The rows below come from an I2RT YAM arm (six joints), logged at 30 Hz.
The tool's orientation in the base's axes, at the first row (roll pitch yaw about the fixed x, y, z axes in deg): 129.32, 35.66, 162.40
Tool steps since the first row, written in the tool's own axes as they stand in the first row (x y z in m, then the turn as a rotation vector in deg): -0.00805, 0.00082, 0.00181, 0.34, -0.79, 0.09; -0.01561, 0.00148, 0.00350, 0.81, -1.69, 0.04; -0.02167, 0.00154, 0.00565, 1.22, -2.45, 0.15; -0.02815, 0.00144, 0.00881, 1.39, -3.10, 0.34; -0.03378, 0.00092, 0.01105, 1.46, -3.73, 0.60; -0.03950, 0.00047, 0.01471, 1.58, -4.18, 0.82; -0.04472, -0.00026, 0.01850, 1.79, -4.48, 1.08; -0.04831, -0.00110, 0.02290, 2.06, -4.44, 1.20; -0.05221, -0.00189, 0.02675, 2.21, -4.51, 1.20
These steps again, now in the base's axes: 0.00710, -0.00024, 0.00428, -0.02, -0.45, -0.74; 0.01379, -0.00055, 0.00823, -0.20, -1.03, -1.56; 0.01973, -0.00065, 0.01069, -0.27, -1.42, -2.33; 0.02662, -0.00034, 0.01278, -0.14, -1.74, -2.93; 0.03242, -0.00070, 0.01458, 0.11, -2.03, -3.50; 0.03910, -0.00015, 0.01575, 0.25, -2.19, -3.97; 0.04554, 0.00040, 0.01638, 0.31, -2.20, -4.42; 0.05110, 0.00165, 0.01568, 0.17, -2.03, -4.61; 0.05656, 0.00251, 0.01548, 0.07, -2.05, -4.74
